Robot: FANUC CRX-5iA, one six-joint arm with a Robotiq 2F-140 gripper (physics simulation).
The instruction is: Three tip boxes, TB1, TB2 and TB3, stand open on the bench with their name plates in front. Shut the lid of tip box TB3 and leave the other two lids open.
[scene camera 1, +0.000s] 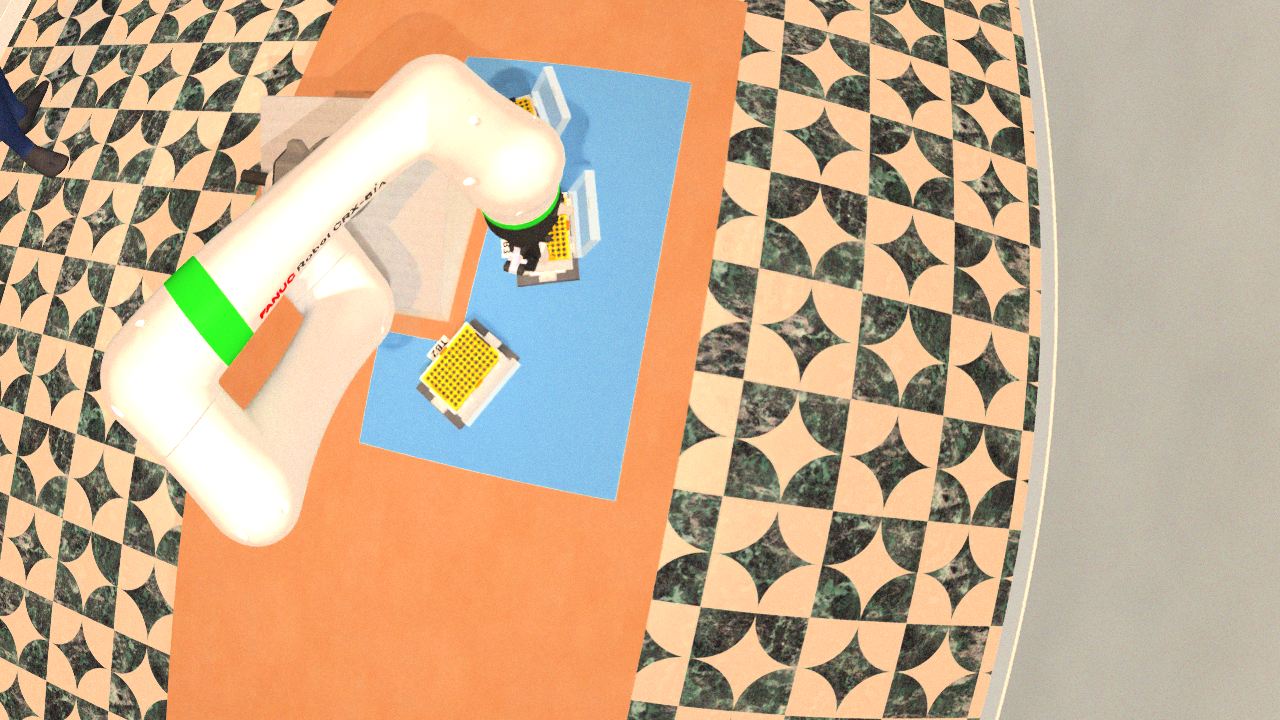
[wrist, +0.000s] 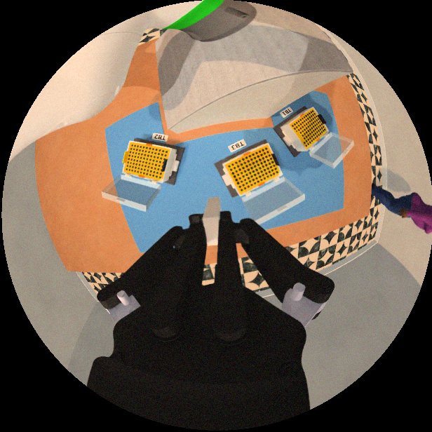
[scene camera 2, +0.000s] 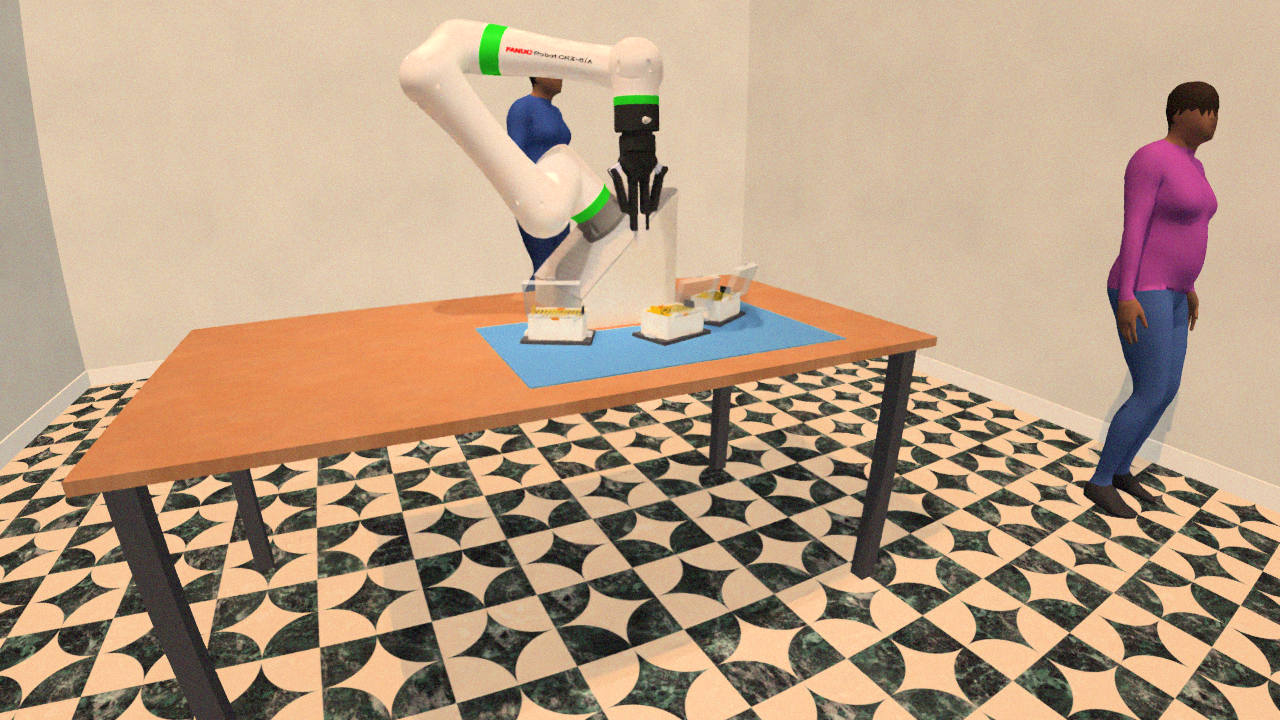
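Seen in the pictures: gripper, between the fingertips: (scene camera 1: 537,259) (scene camera 2: 640,247); arm's base, origin of its link: (scene camera 2: 607,221).
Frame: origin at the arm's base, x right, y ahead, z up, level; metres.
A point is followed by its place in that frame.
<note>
TB3 (scene camera 1: 560,238) (scene camera 2: 673,323) (wrist: 252,170) is the middle box, a white box with a yellow tip rack. Its clear lid (scene camera 1: 586,213) {x -0.059, y 0.397, z -0.135 m} (wrist: 275,200) stands open. TB2 (scene camera 1: 459,367) (scene camera 2: 557,325) (wrist: 146,161) and TB1 (scene camera 1: 524,105) (scene camera 2: 718,307) (wrist: 308,128) also have open lids. The name plates of TB3 (wrist: 237,145), TB2 (wrist: 160,137) and TB1 (wrist: 286,112) are readable in the wrist view. My gripper (scene camera 1: 519,261) {x 0.065, y 0.361, z -0.022 m} (scene camera 2: 640,225) {x 0.065, y 0.361, z -0.022 m} (wrist: 214,207) is shut and empty, pointing down high above the boxes, near TB3. In scene camera 1 the arm partly hides TB3 and TB1.
The boxes stand on a blue mat (scene camera 1: 554,438) {x 0.284, y 0.429, z -0.234 m} (scene camera 2: 572,367) {x 0.254, y 0.468, z -0.234 m} on the orange bench (scene camera 1: 402,608) {x 0.648, y 0.234, z -0.237 m} (scene camera 2: 295,385) {x 0.784, y 0.363, z -0.237 m}. The arm's pale pedestal (scene camera 1: 434,286) {x 0.112, y 0.192, z -0.126 m} (scene camera 2: 626,286) {x 0.026, y 0.198, z -0.140 m} stands behind the mat. A person in blue (scene camera 2: 537,125) is behind the arm, and a person in magenta (scene camera 2: 1168,214) is at the right.
</note>
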